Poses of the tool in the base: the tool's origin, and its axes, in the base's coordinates. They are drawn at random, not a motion.
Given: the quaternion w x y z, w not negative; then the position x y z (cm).
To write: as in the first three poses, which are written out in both.
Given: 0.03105 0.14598 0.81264 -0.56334 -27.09 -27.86 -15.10
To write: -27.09 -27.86 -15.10 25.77 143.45 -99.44
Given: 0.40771 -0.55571 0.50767 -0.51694 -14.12 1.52 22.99
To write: -14.12 1.52 22.99 -80.26 73.32 -74.66
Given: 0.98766 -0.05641 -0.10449 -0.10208 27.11 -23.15 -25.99
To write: 27.11 -23.15 -25.99 -6.49 -12.02 -11.75
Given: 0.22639 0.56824 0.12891 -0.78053 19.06 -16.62 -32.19
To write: 19.06 -16.62 -32.19 89.74 20.36 -123.27
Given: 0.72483 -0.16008 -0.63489 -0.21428 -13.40 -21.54 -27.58
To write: -13.40 -21.54 -27.58 -20.24 -80.26 -27.09
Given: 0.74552 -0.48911 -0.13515 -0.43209 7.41 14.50 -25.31
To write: 7.41 14.50 -25.31 -61.35 -16.95 -54.19
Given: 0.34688 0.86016 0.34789 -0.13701 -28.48 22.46 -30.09
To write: -28.48 22.46 -30.09 127.85 51.71 -20.36
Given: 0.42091 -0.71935 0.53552 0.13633 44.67 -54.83 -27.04
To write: 44.67 -54.83 -27.04 -103.26 76.87 19.57
